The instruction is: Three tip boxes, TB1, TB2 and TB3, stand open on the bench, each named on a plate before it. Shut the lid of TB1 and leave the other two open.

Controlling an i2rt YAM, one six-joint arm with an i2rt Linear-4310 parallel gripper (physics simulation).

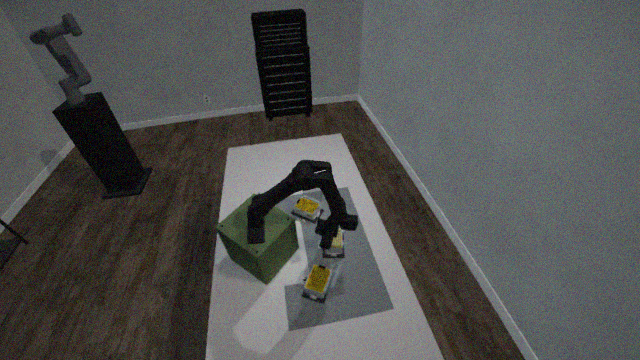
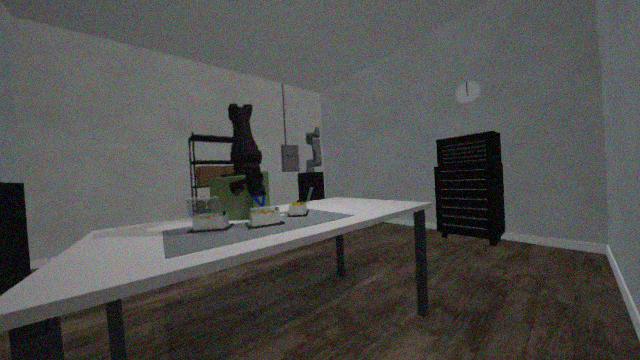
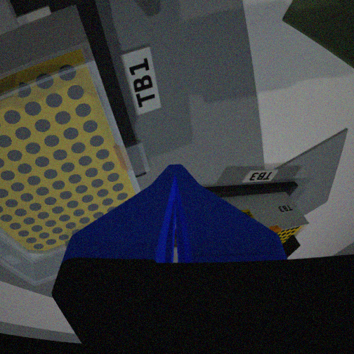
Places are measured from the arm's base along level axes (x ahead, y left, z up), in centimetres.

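Pixels of known places: gripper, fingertip midpoint: point(image 1: 321, 234) point(image 2: 262, 206); arm's base at its link origin: point(image 1: 256, 223) point(image 2: 240, 174).
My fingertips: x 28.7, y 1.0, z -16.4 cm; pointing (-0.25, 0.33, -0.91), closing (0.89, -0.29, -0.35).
Ahead of a thing's pixels: the offset from my fingertips to its top centre. "*": to the spot under its first point. Level surfaces: height alone.
TB1 {dx +4.6, dy -1.4, dz +0.0 cm} point(image 1: 335, 251) point(image 2: 265, 217) point(image 3: 55, 150) is the middle box, with a yellow rack; its clear lid seems to lie down over it, but I cannot tell whether it is fully seated. Its plate point(image 3: 142, 80) stands beside it. TB3 point(image 1: 306, 206) point(image 2: 298, 210) point(image 3: 280, 206) is at the far end, its lid {* dx +5.2, dy +24.8, dz +4.0 cm} point(image 2: 310, 193) point(image 3: 320, 172) raised and tilted. The near box {dx -6.4, dy -21.1, dz -1.1 cm} point(image 1: 318, 281) point(image 2: 210, 221), TB2 by elimination, has its clear lid upright. My gripper point(image 1: 326, 246) point(image 2: 259, 203) point(image 3: 175, 175) is shut and empty, its blue tips close to TB1's plate-side edge.
The boxes stand on a grey mat {dz -7.7 cm} point(image 1: 360, 285) point(image 2: 180, 245) on the white bench {dz -8.0 cm} point(image 1: 400, 330) point(image 2: 125, 270). A green block point(image 1: 265, 260) point(image 2: 230, 200) under the arm's base stands on the side of the boxes where TB1's plate is.
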